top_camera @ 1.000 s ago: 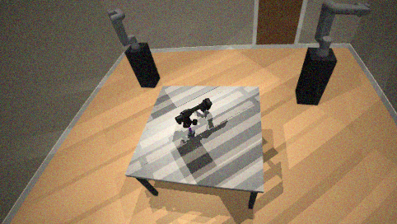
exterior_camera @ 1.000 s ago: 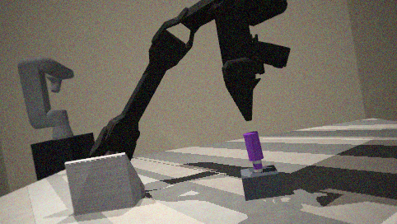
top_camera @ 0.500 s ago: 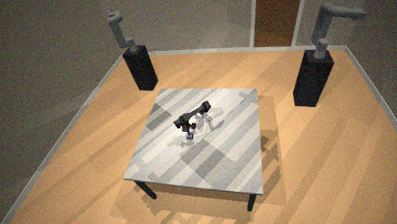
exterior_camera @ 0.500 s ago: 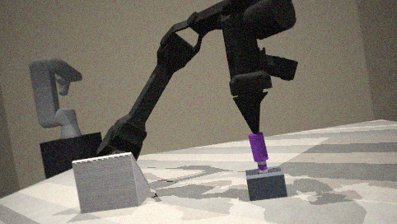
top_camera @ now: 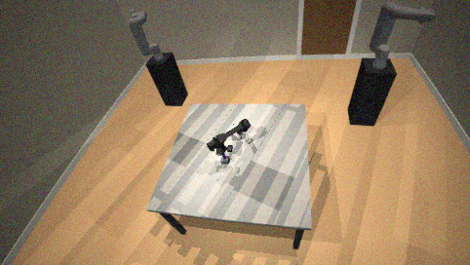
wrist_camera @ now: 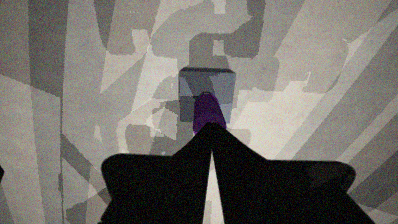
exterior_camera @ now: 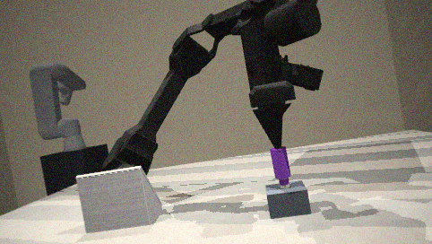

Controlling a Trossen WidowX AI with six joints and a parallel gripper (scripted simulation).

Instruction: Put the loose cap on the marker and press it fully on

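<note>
Right now the purple cap is 2 cm below my gripper tip. Also, from my gripper tip: dark grey holder block (9 cm below).
</note>
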